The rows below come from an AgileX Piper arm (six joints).
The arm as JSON. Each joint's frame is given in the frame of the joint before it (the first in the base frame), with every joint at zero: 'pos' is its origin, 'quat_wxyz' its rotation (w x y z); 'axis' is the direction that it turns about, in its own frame. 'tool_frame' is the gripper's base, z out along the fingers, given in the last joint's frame.
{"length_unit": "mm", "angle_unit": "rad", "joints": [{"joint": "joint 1", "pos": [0.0, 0.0, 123.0], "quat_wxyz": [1.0, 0.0, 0.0, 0.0], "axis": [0.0, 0.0, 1.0]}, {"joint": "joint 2", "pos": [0.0, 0.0, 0.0], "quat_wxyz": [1.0, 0.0, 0.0, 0.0], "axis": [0.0, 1.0, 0.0]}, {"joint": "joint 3", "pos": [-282.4, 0.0, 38.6], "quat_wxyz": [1.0, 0.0, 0.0, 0.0], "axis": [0.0, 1.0, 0.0]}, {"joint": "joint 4", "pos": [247.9, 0.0, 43.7], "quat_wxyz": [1.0, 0.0, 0.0, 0.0], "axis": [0.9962, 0.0, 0.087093]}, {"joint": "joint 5", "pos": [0.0, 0.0, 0.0], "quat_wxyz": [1.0, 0.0, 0.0, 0.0], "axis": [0.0, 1.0, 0.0]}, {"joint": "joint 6", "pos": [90.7, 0.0, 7.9], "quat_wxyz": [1.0, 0.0, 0.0, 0.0], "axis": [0.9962, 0.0, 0.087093]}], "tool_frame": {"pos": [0.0, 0.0, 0.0], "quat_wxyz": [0.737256, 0.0, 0.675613, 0.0]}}
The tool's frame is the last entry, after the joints.
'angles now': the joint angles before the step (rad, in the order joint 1, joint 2, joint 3, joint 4, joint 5, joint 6). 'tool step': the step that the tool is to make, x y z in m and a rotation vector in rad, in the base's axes. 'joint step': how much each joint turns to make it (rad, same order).
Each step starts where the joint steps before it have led.
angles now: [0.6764 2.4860 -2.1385 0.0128 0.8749 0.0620]
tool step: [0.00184 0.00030 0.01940 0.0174 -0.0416 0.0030]
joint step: [0.0000 -0.0252 -0.0209 -0.0128 0.0028 0.0000]
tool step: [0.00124 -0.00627 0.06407 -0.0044 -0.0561 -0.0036]
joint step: [-0.0050 -0.0492 -0.1515 -0.0384 0.1596 -0.0001]
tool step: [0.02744 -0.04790 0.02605 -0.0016 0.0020 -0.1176]
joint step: [-0.1024 -0.0133 -0.0789 -0.0066 0.0953 0.0127]
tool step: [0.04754 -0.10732 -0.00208 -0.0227 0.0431 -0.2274]
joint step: [-0.2232 0.0000 -0.0001 -0.0025 0.0488 0.0021]
